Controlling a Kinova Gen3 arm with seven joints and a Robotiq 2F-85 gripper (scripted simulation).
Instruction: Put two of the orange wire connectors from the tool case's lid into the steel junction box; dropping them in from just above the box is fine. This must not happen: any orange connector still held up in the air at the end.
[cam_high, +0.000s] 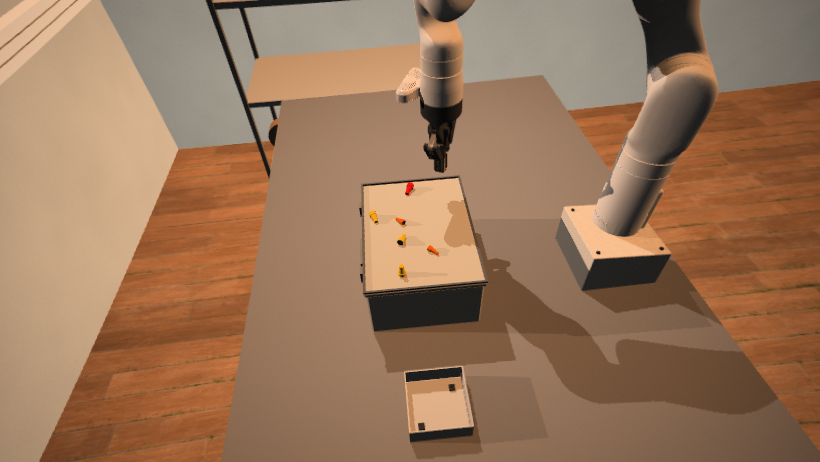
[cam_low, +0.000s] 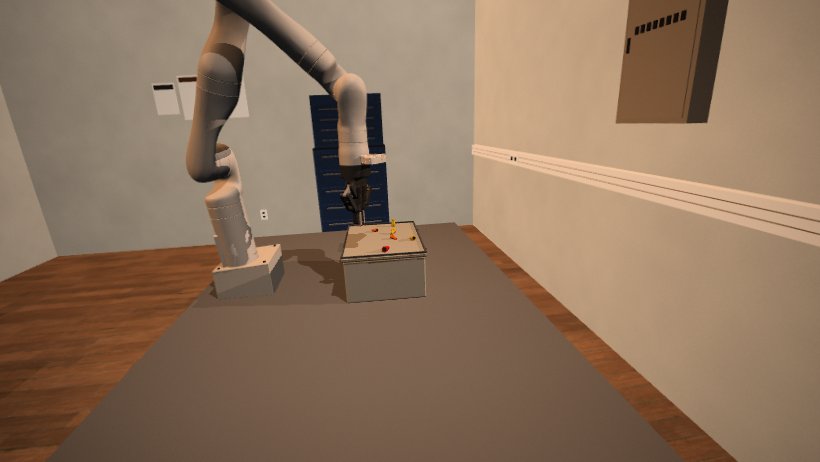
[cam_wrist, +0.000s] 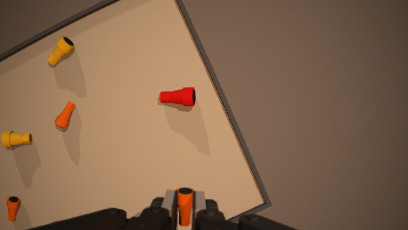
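My hand is 8 cm above the red connector, 6 cm short of it and 3 cm to the left of it. Round my hand: tool case (12 cm below, 8 cm to the left, 8 cm ahead).
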